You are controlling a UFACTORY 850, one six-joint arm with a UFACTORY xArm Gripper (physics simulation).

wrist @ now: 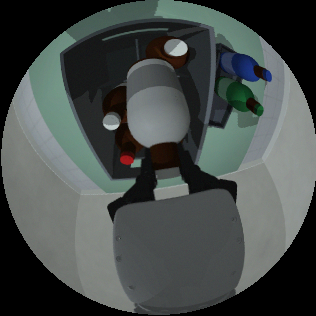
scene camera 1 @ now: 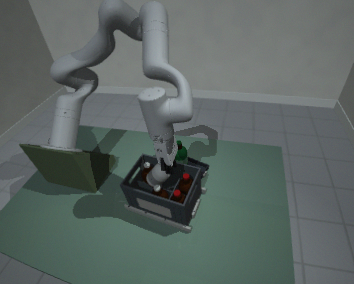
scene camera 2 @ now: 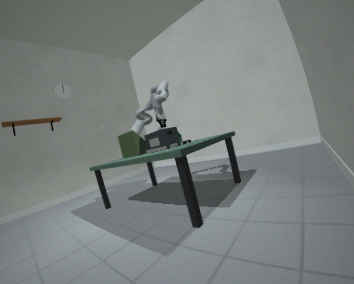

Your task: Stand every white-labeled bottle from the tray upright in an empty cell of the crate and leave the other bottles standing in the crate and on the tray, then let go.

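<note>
My gripper (scene camera 1: 168, 164) (scene camera 2: 161, 123) (wrist: 164, 152) is shut on the brown neck of the white-labeled bottle (scene camera 1: 157, 175) (wrist: 157, 107). The bottle leans, its lower part inside the dark crate (scene camera 1: 177, 213) (scene camera 2: 168, 137) (wrist: 212, 75); its base is hidden. Brown bottles with white caps (scene camera 1: 146, 171) (scene camera 1: 158, 192) (wrist: 168, 52) (wrist: 114, 104) and red-capped brown bottles (scene camera 1: 186, 183) (scene camera 1: 177, 196) stand around it in the crate. On the dark tray (wrist: 217, 120) beside the crate are a blue bottle (wrist: 242, 67) and a green bottle (wrist: 239, 95) (scene camera 1: 181, 152).
A large olive-green block (scene camera 1: 60, 170) (scene camera 2: 131, 144) stands on the green table top (scene camera 1: 240, 215) (scene camera 2: 207, 143), by the arm's base. The tray lies close behind the crate in the first scene view. The crate's walls and dividers surround the held bottle.
</note>
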